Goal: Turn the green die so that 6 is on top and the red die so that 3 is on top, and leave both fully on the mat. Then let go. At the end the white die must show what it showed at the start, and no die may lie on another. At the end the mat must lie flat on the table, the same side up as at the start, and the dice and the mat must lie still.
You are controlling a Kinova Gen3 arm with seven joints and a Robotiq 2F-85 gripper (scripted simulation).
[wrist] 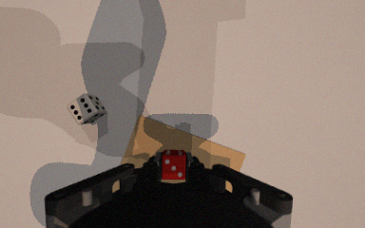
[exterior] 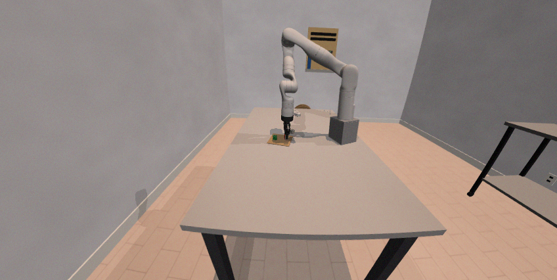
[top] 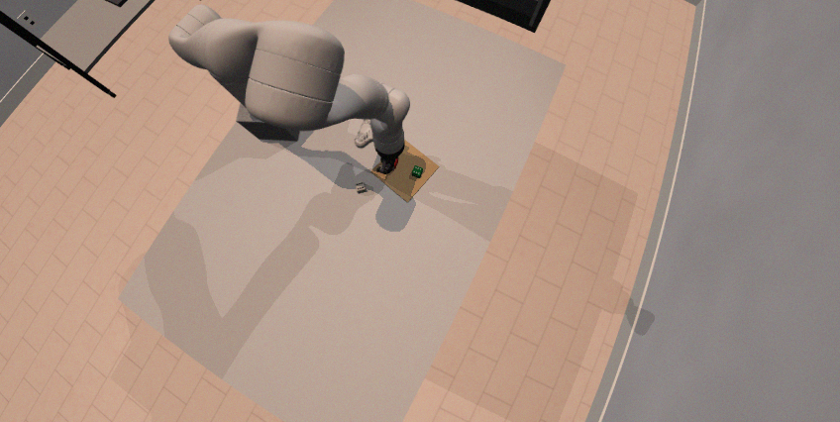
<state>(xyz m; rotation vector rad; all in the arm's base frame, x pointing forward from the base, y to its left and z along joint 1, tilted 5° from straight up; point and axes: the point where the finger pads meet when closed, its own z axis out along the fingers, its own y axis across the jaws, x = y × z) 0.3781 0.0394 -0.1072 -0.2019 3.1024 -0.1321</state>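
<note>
The red die is 1 cm below my hand. Also, from my hand: white die: 10 cm to the right, 4 cm behind, 2 cm below; green die: 7 cm ahead, 1 cm to the left, 1 cm below; tan mat: 4 cm ahead, 3 cm below, 1 cm to the left.
</note>
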